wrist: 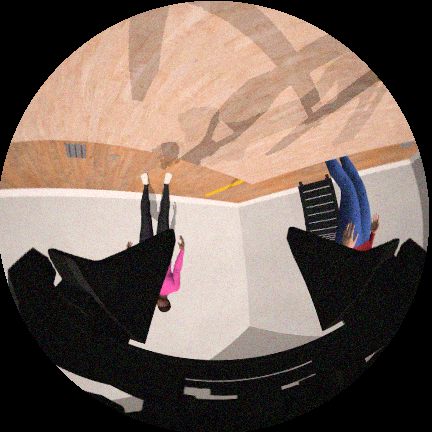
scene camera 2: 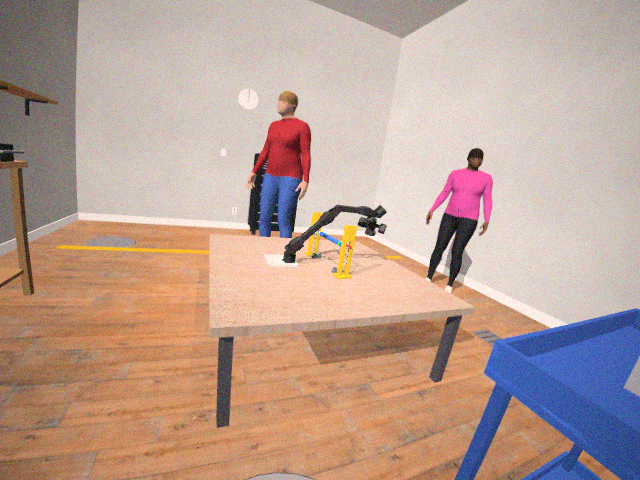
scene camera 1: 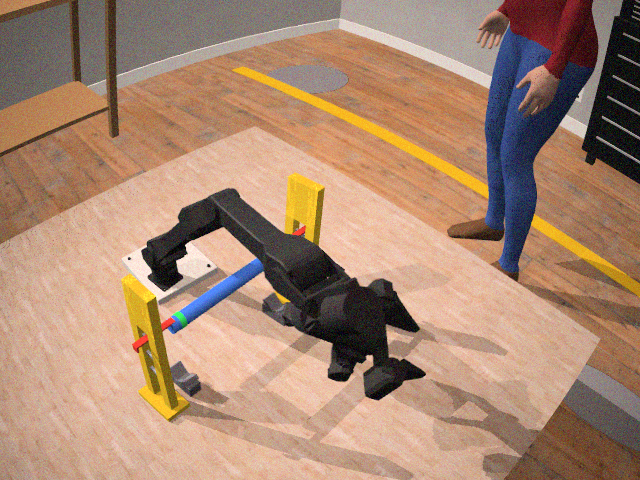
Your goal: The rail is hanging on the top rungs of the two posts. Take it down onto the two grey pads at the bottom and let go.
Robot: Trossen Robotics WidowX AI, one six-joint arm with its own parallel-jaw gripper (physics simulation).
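Seen in the pictures: gripper, fingertip midpoint: (wrist: 233, 234) (scene camera 1: 421, 352); arm's base, link origin: (scene camera 2: 288, 261) (scene camera 1: 165, 277).
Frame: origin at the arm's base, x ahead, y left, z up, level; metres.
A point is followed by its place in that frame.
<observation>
The blue rail (scene camera 1: 217, 296) @(y -0.076, x 0.254, z 0.166 m) (scene camera 2: 330, 238) @(y -0.060, x 0.233, z 0.163 m), with red ends and a green band near one end, hangs level between two yellow posts. Its red ends pass through the slots of the near post (scene camera 1: 138, 303) @(y -0.245, x 0.247, z 0.262 m) (scene camera 2: 349, 235) @(y -0.245, x 0.232, z 0.230 m) and the far post (scene camera 1: 303, 198) @(y 0.155, x 0.254, z 0.252 m) (scene camera 2: 316, 219) @(y 0.157, x 0.240, z 0.237 m). The arm hides part of the rail in scene camera 1. One grey pad (scene camera 1: 185, 378) @(y -0.176, x 0.248, z 0.012 m) (scene camera 2: 335, 270) @(y -0.186, x 0.220, z 0.003 m) lies at the near post's foot, the other grey pad (scene camera 1: 278, 308) @(y 0.101, x 0.251, z 0.007 m) (scene camera 2: 316, 255) @(y 0.089, x 0.241, z 0.004 m) by the far post. My gripper (scene camera 1: 420, 351) @(y 0.000, x 0.605, z 0.217 m) (scene camera 2: 383, 219) (wrist: 233, 234) @(y 0.000, x 0.605, z 0.217 m) is open and empty, beyond the rail, pointing away from it.
The arm's white base plate (scene camera 1: 193, 268) @(y 0.069, x 0.026, z 0.000 m) (scene camera 2: 279, 261) @(y 0.000, x -0.059, z 0.001 m) lies on the table (scene camera 1: 67, 392) @(y -0.385, x 0.084, z -0.017 m) (scene camera 2: 258, 294) @(y -0.366, x -0.296, z -0.018 m) across the rail from the gripper. The upper arm passes over the rail. A person in red (scene camera 1: 545, 31) (scene camera 2: 289, 147) and one in pink (scene camera 2: 465, 192) (wrist: 173, 280) stand beyond the table.
</observation>
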